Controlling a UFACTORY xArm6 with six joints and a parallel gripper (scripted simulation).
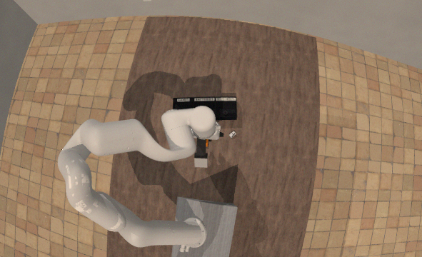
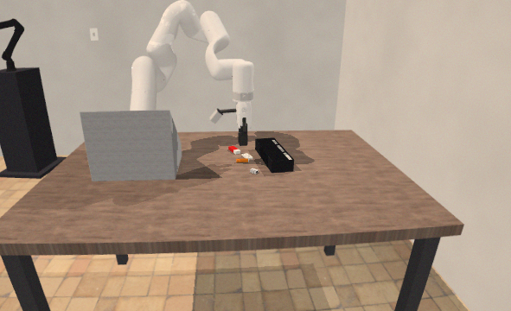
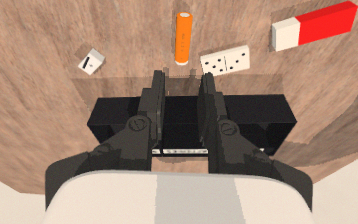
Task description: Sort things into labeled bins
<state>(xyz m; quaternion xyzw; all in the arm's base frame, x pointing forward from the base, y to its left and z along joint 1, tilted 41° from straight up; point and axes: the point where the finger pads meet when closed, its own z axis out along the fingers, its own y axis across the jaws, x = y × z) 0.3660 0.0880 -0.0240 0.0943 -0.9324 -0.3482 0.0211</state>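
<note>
Right now my hand is 90 mm above the orange battery. Also, from my hand: white domino: 20 mm ahead, 50 mm to the left, 90 mm below; black nut: 120 mm ahead, 50 mm to the right, 80 mm below; eraser: 40 mm behind, 110 mm to the left, 90 mm below.
</note>
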